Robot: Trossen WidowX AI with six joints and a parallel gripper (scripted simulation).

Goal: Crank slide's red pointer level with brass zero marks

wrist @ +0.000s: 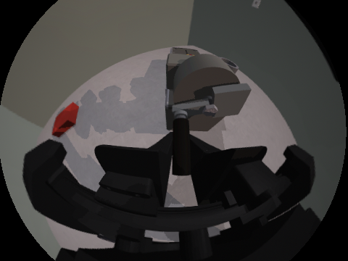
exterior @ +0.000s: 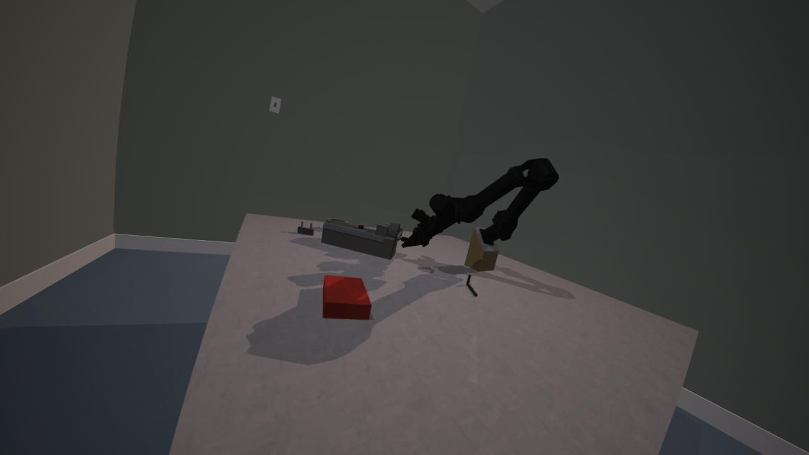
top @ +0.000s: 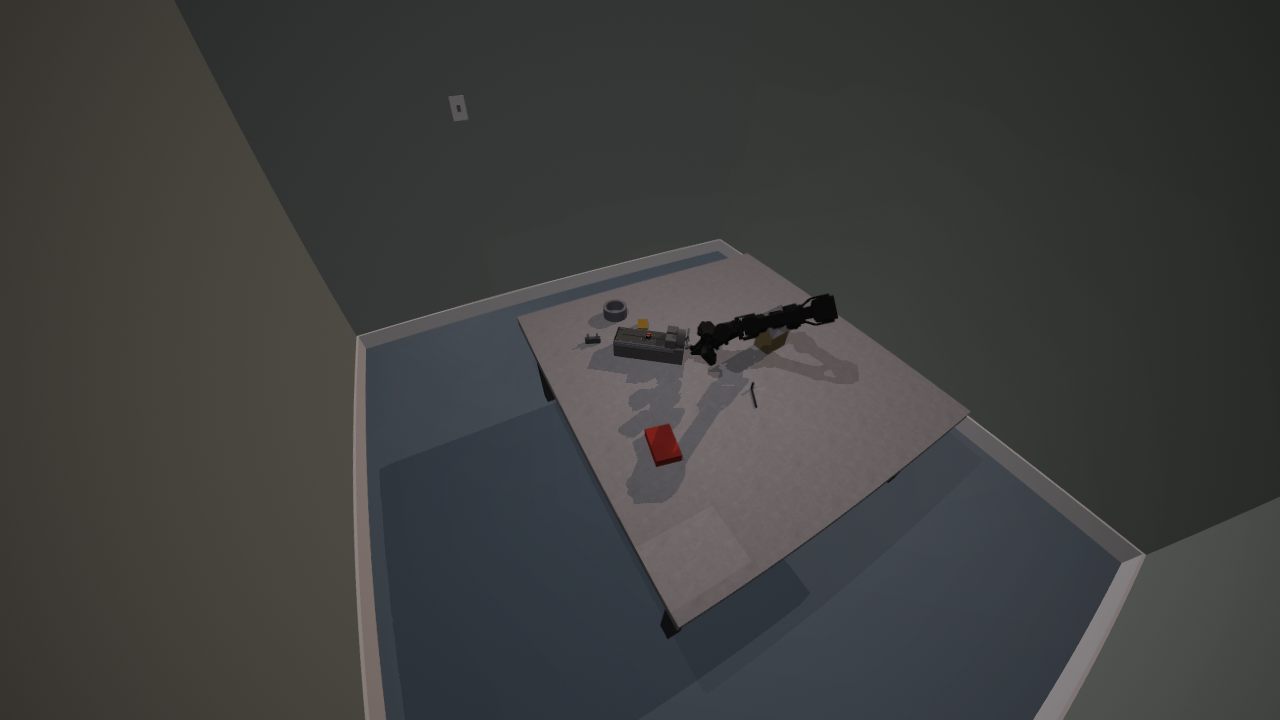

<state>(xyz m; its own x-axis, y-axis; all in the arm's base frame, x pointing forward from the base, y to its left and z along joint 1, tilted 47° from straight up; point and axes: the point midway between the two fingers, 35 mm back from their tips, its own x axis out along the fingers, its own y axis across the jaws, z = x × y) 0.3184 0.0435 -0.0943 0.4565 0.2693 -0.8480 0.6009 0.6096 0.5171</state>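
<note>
The red pointer lies 12 cm to the right of my gripper tip, 11 cm ahead of it and 3 cm above it. The rest, counted from my gripper tip: black crank handle: 2 cm above, 1 cm to the left, 1 cm behind; yellow block: 26 cm to the right, 6 cm ahead, 4 cm below; black bent key: 23 cm to the left, 12 cm behind, 4 cm below.
</note>
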